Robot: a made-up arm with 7 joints.
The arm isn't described. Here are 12 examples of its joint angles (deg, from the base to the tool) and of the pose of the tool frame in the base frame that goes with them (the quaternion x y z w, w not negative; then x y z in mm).
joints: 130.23 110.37 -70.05 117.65 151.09 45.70 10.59
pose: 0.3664 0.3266 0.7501 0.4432 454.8 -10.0 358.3
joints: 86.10 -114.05 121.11 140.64 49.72 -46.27 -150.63
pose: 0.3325 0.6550 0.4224 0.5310 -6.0 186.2 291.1
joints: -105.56 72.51 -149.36 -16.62 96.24 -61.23 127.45
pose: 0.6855 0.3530 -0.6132 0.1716 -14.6 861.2 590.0
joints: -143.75 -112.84 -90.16 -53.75 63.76 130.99 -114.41
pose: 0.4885 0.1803 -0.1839 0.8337 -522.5 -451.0 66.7
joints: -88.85 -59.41 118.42 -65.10 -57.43 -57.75 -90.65
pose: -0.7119 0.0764 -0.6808 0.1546 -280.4 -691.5 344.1
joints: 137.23 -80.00 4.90 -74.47 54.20 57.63 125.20
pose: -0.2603 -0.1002 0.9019 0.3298 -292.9 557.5 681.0
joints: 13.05 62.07 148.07 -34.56 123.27 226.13 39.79
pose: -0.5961 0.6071 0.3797 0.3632 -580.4 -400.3 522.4
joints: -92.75 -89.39 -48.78 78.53 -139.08 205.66 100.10
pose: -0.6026 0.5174 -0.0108 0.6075 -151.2 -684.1 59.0
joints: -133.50 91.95 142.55 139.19 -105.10 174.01 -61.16
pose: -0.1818 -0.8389 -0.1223 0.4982 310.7 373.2 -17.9
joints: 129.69 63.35 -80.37 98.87 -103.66 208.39 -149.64
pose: -0.2912 -0.3251 0.6455 0.6268 561.7 -250.5 587.3
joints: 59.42 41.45 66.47 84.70 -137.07 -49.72 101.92
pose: -0.1841 0.5370 -0.7273 0.3858 -466.0 -216.2 864.8
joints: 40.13 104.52 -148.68 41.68 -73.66 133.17 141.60
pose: 0.2336 0.7111 -0.6363 0.1868 -467.0 -660.5 62.6
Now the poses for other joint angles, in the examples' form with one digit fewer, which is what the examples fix.
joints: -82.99 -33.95 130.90 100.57 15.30 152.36 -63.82
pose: 0.343 -0.079 0.936 0.014 173 -234 744
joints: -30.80 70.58 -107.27 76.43 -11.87 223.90 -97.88
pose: -0.379 -0.292 -0.597 0.644 -603 70 282
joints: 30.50 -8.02 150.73 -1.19 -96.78 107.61 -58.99
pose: -0.028 0.126 -0.970 0.208 237 -204 1038
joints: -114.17 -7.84 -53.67 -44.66 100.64 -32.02 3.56
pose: 0.816 -0.363 0.157 0.421 109 -194 1114
